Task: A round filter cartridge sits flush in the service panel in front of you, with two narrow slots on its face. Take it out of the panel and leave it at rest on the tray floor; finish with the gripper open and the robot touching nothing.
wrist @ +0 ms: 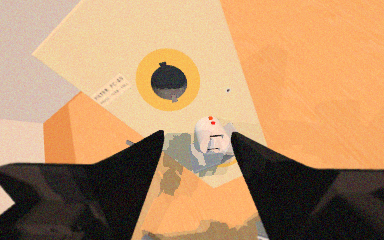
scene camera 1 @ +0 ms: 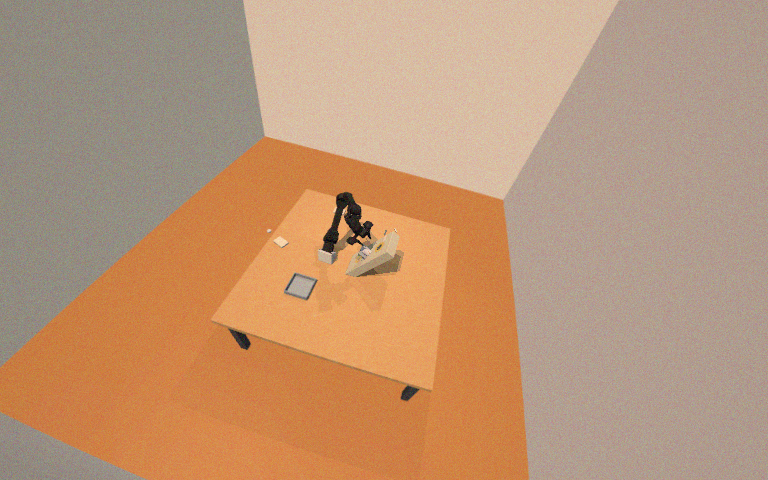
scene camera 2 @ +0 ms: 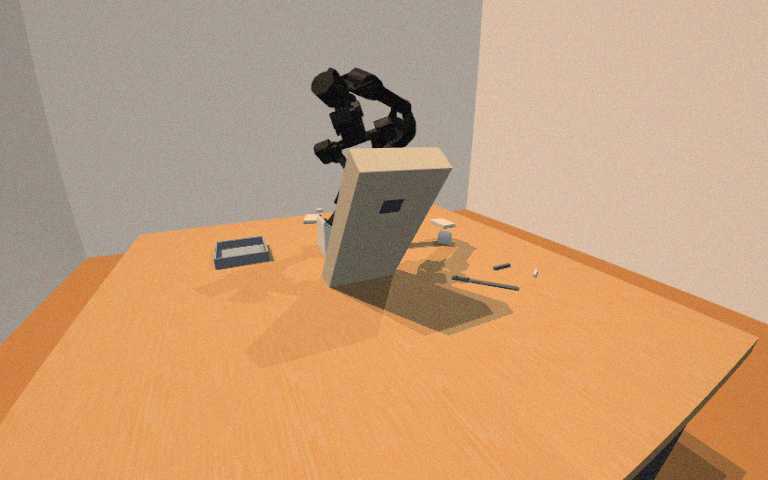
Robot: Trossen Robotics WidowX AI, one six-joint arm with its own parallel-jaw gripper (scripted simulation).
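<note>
My gripper [scene camera 2: 363,172] is open and holds nothing, and I see it in the wrist view [wrist: 197,135] too. There is a white round filter cartridge [wrist: 212,138] here, though scene camera 2 does not show it, hidden as it is by the beige service panel. That panel, the beige service panel [wrist: 153,72], is in the scene as well.
</note>
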